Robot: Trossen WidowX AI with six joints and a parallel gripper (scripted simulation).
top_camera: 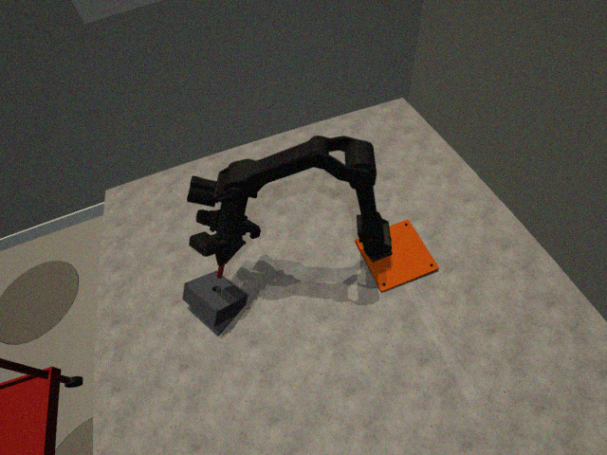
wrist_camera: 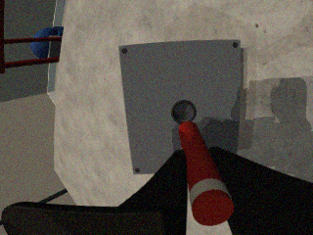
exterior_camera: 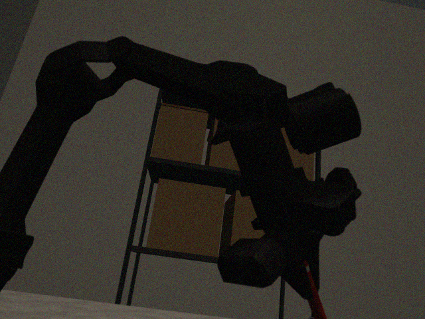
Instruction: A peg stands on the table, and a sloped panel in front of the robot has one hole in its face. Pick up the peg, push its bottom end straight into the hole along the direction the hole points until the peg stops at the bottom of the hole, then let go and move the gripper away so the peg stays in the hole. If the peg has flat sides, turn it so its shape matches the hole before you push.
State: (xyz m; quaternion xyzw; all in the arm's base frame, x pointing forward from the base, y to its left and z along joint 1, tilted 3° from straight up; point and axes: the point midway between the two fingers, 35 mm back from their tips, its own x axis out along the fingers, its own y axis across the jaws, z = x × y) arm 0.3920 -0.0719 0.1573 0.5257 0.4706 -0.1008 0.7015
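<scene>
My gripper tip is now 9 cm above the grey sloped panel, 6 cm short of it and 3 cm to the right of it. Round my gripper tip: red round peg 1 cm to the right, 1 cm behind, 1 cm above.
</scene>
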